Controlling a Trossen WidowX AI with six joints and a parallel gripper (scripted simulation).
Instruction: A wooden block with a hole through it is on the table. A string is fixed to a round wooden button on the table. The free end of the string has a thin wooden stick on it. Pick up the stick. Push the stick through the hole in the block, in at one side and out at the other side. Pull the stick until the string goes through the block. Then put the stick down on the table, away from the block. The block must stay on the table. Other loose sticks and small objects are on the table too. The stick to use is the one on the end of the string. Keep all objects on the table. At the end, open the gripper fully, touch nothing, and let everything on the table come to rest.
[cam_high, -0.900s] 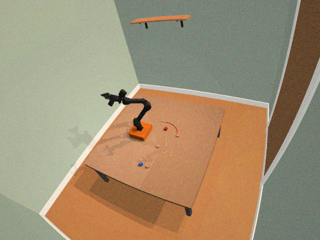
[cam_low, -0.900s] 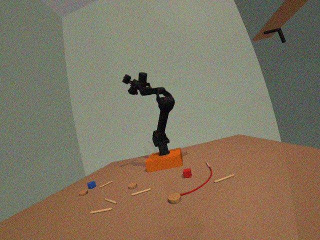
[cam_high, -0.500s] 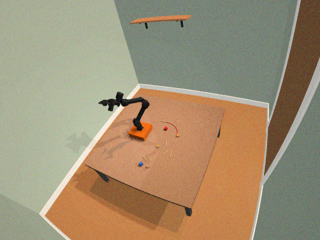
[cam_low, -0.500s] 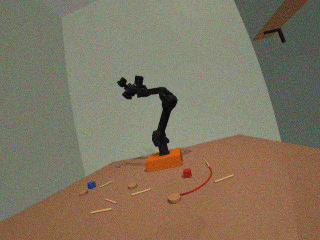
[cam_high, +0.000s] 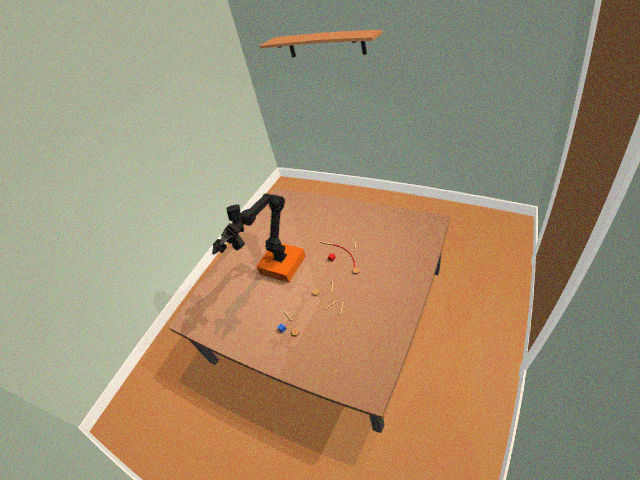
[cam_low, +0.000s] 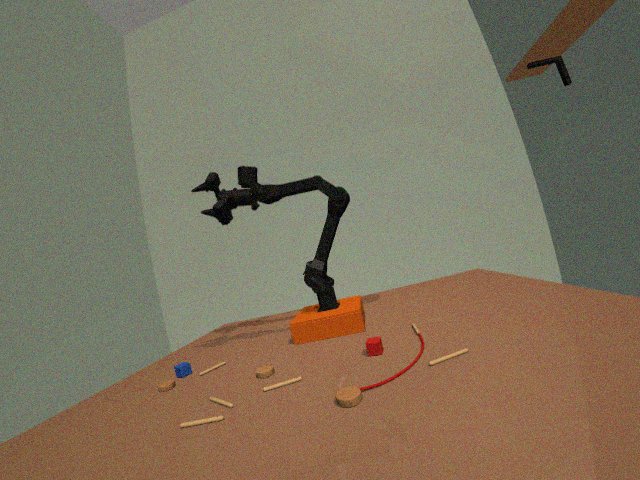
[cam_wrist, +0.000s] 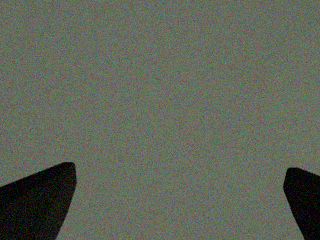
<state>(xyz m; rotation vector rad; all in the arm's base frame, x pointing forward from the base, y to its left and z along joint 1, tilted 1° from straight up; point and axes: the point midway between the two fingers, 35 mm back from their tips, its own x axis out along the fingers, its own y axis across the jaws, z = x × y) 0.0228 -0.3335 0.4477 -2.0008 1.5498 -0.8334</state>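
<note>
Now: gripper tip 50 cm to the right of the red block, 50 cm above it and 22 cm short of it. From my gripper tip the other things lie so: thin stick 60 cm to the left, 51 cm below, 15 cm ahead; then blue cube 50 cm below, 20 cm ahead, 1 cm to the right; then round wooden button 51 cm below, 46 cm to the left, 39 cm ahead.
</note>
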